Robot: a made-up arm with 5 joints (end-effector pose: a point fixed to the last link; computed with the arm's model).
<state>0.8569 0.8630 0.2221 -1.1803 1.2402</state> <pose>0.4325 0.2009 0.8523 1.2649 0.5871 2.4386</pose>
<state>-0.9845 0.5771 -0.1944 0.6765 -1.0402</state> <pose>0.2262 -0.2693 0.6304 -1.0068 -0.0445 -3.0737</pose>
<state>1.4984 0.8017 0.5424 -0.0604 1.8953</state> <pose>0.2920 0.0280 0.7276 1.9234 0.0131 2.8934</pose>
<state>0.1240 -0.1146 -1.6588 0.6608 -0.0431</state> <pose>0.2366 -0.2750 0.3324 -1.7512 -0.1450 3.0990</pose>
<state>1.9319 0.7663 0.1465 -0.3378 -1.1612</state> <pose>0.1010 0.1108 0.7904 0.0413 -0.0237 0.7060</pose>
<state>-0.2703 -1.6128 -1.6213 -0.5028 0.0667</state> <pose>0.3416 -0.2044 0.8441 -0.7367 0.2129 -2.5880</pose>
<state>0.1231 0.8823 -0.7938 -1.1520 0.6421</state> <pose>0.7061 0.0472 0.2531 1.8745 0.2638 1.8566</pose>
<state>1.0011 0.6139 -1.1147 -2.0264 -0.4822</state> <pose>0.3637 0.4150 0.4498 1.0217 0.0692 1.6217</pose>
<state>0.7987 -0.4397 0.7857 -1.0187 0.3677</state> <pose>-0.3283 0.5191 0.8205 -1.0583 0.0957 0.4329</pose>
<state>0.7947 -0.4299 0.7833 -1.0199 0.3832</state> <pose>-0.3214 0.5195 0.8263 -1.0489 0.1152 0.4226</pose>
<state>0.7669 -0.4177 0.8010 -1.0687 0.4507</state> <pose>-0.3127 0.5394 0.8196 -1.0857 0.1844 0.3928</pose>
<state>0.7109 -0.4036 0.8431 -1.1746 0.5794</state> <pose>-0.3008 0.5818 0.7939 -1.1904 0.3045 0.3203</pose>
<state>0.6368 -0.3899 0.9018 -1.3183 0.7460</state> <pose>-0.2844 0.6357 0.7479 -1.3673 0.4348 0.1801</pose>
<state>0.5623 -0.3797 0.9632 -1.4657 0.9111</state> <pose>-0.2653 0.6843 0.6895 -1.5889 0.5199 -0.0152</pose>
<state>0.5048 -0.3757 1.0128 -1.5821 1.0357</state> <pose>-0.2489 0.7162 0.6352 -1.7838 0.5406 -0.1947</pose>
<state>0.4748 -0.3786 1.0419 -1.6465 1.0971</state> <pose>-0.2415 0.7306 0.5998 -1.8934 0.5279 -0.2907</pose>
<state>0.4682 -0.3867 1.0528 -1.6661 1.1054</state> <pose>-0.2432 0.7341 0.5839 -1.9270 0.5130 -0.3078</pose>
